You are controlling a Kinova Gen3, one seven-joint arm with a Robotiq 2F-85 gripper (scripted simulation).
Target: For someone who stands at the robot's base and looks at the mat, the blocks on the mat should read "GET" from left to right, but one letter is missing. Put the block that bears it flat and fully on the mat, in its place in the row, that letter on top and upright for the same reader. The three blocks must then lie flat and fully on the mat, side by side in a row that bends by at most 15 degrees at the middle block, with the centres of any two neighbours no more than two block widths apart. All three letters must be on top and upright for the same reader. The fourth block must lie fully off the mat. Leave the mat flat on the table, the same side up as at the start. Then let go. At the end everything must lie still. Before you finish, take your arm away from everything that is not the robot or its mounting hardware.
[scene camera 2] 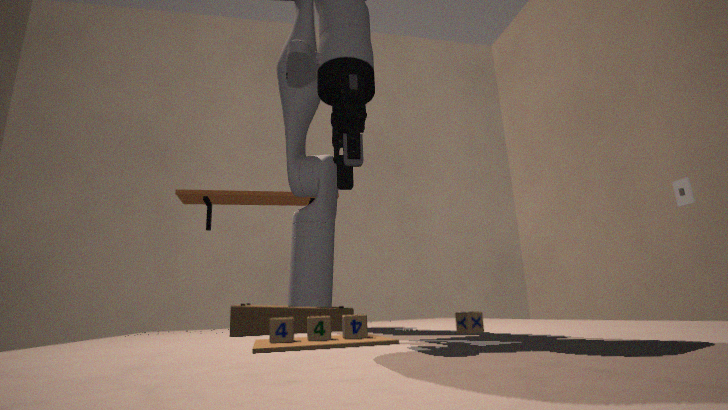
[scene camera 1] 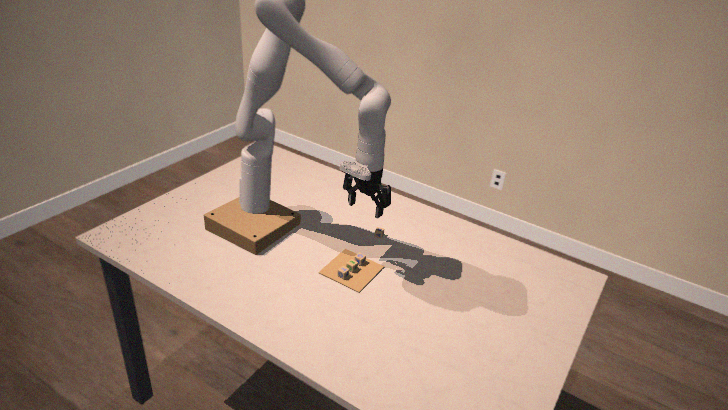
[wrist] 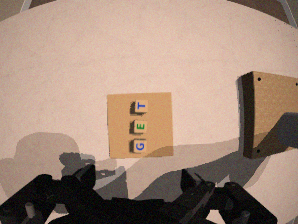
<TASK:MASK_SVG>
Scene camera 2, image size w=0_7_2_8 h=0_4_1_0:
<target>my gripper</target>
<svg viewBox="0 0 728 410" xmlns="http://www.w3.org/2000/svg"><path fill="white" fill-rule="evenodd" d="M340 57L323 63L318 69L318 95L324 103L332 106L332 145L334 147L333 161L336 163L337 189L351 190L354 186L353 167L360 167L363 164L363 136L360 133L363 133L365 130L364 125L367 118L365 103L368 103L374 97L375 80L374 69L366 61L353 57Z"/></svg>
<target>tan mat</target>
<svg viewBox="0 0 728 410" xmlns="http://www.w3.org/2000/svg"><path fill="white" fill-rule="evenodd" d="M399 340L368 334L367 338L345 339L343 335L331 336L331 340L308 341L307 337L294 338L293 342L270 343L269 339L255 340L252 353L399 344Z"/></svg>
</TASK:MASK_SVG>
